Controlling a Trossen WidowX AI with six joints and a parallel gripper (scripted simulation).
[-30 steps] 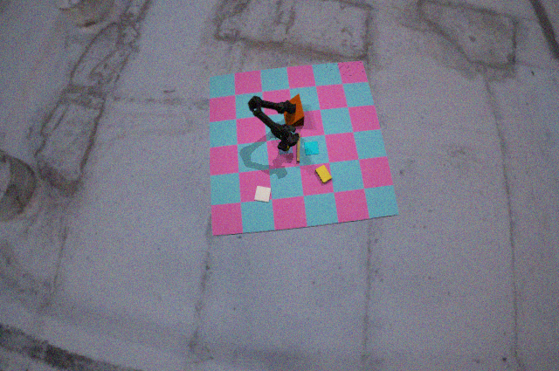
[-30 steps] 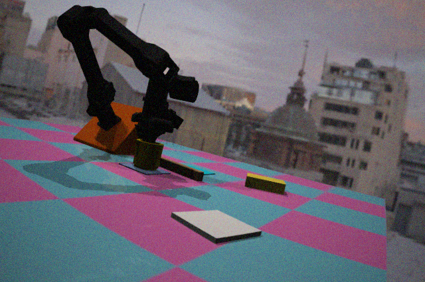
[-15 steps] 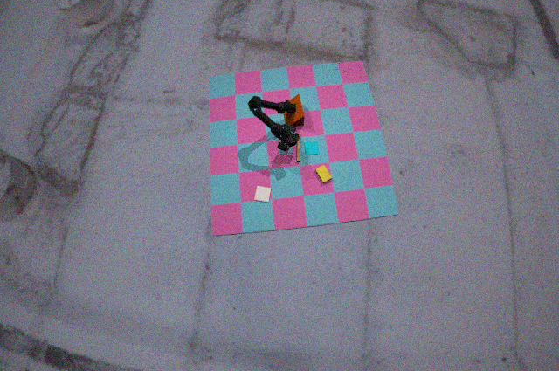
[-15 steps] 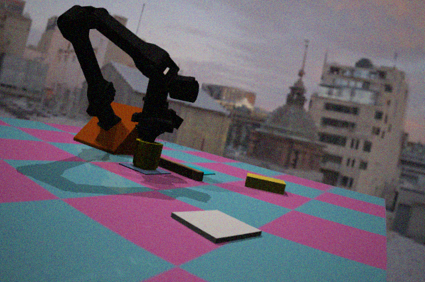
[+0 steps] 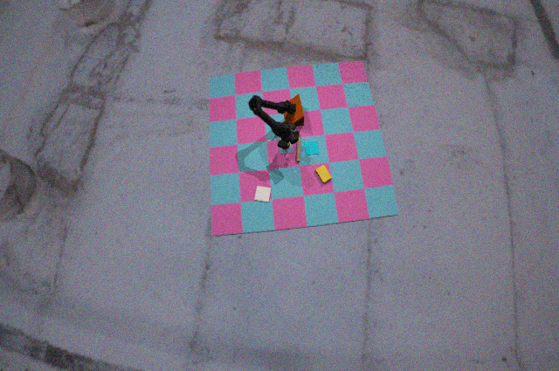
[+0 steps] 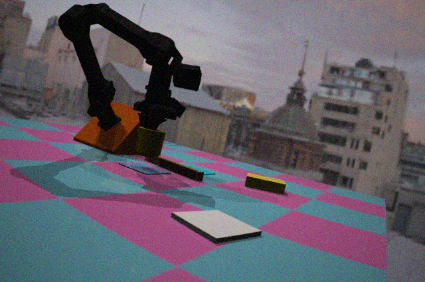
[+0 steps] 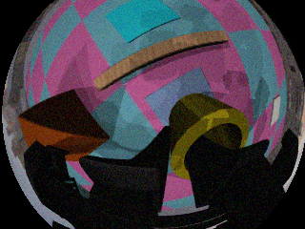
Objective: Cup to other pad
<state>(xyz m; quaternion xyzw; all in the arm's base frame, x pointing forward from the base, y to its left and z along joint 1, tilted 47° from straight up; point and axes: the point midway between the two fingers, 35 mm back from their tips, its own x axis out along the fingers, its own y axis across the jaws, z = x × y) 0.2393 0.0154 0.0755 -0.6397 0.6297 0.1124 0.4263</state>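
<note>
Now: the cyan pad 3 cm ahead of my gripper tip, 18 cm to the left of it and 8 cm below it. Round my gripper tip: cup (2 cm ahead, 1 cm to the right); tan bar (3 cm ahead, 8 cm to the left, 6 cm below); pale blue pad (3 cm ahead, 1 cm to the right, 8 cm below).
</note>
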